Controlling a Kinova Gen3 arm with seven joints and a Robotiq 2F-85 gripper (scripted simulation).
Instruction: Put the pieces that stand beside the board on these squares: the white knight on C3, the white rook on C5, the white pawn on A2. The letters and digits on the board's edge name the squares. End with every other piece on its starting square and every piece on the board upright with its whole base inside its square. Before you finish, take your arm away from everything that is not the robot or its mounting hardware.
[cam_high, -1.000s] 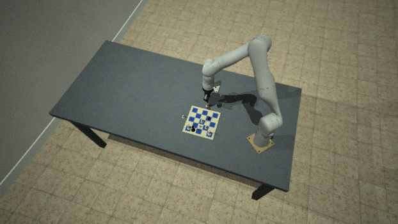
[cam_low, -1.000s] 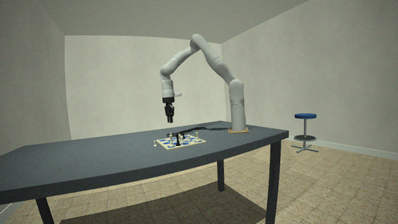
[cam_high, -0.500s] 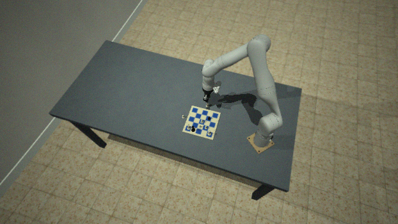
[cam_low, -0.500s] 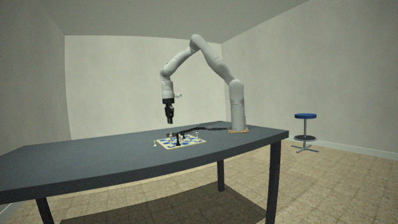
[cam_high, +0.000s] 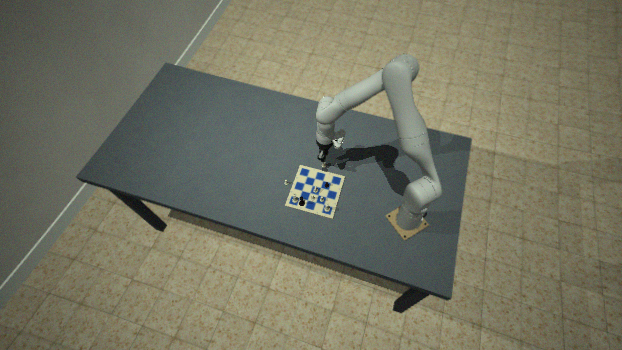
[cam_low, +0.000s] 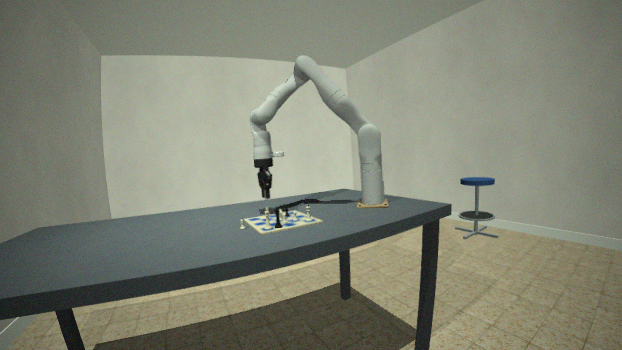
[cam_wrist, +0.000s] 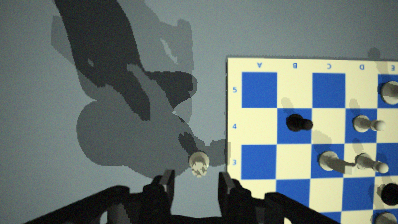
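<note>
The white rook lies 7 cm below my hand. Also, from my hand: white king 20 cm to the left, 10 cm ahead, 5 cm below; black pawn 11 cm to the left, 7 cm below, 3 cm behind; chessboard 14 cm to the left, 8 cm below, 2 cm ahead.
</note>
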